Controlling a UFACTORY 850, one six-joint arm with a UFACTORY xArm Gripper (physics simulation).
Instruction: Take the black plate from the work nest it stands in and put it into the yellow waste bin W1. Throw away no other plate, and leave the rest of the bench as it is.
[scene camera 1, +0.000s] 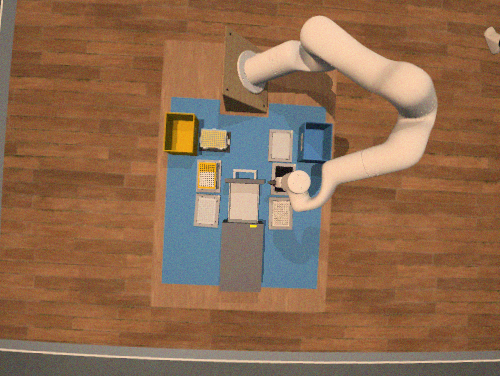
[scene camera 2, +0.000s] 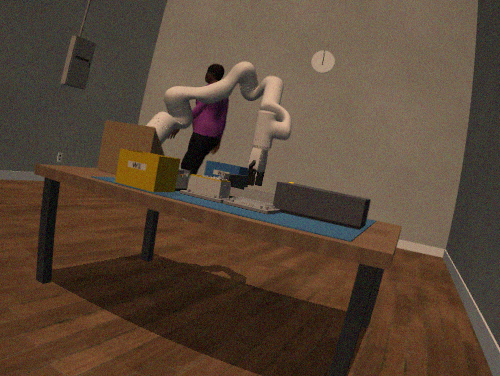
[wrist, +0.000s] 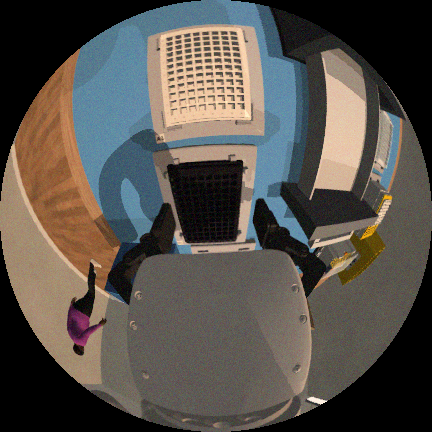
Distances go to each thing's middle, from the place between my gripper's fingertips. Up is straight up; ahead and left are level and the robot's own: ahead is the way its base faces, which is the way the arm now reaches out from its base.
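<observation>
Relative to the black plate (wrist: 207, 193), my gripper is 40 mm above, 20 mm past and 10 mm to the right. Measured from my hand, the grey device (scene camera 1: 242, 243) is 180 mm to the right and 240 mm ahead; the rack (scene camera 2: 206, 185) is 370 mm to the right, 10 mm behind and 10 mm below.
</observation>
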